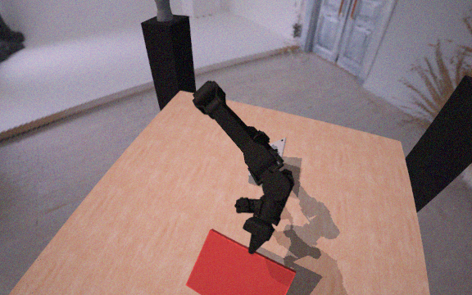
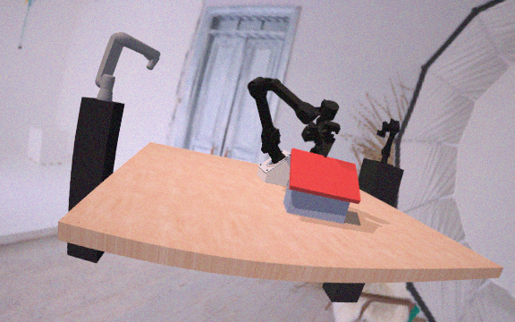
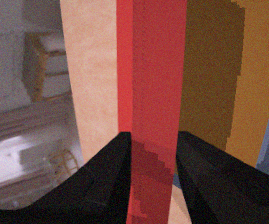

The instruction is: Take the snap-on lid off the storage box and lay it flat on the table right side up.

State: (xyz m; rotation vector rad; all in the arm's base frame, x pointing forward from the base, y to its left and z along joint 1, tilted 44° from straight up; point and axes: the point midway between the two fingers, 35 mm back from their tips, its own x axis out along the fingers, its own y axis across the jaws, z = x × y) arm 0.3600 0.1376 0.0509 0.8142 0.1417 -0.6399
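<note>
My gripper tip is now 70 mm short of the red lid, 40 mm above it and 10 mm to the left of it. From my gripper tip the other things lie so: grey-blue storage box: 140 mm below, 40 mm ahead.
</note>
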